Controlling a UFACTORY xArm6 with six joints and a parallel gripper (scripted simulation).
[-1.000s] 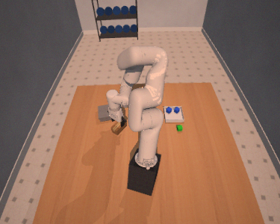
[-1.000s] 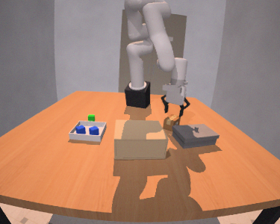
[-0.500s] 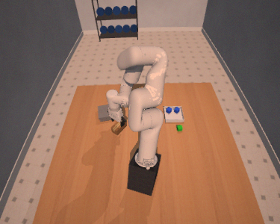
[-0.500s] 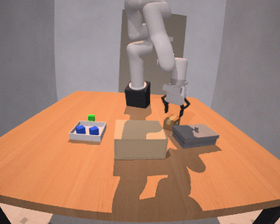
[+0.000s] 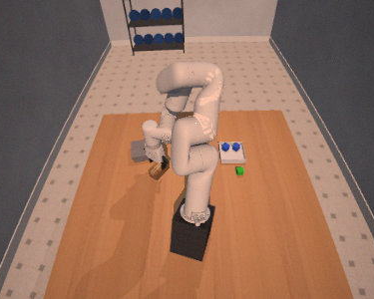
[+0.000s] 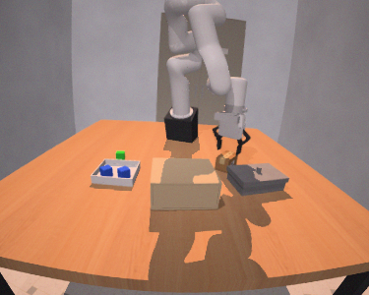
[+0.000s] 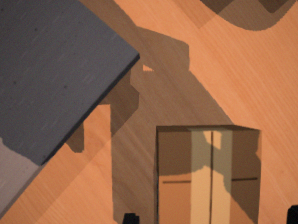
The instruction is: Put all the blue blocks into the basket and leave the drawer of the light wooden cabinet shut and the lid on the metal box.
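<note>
The small brown box is 40 mm below my hand. Also, from my hand: grey metal box (160 mm ahead, 50 mm to the left, 50 mm below); drawer (230 mm to the right, 160 mm ahead, 40 mm below); red block (60 mm below, 20 mm to the right, 10 mm ahead).
</note>
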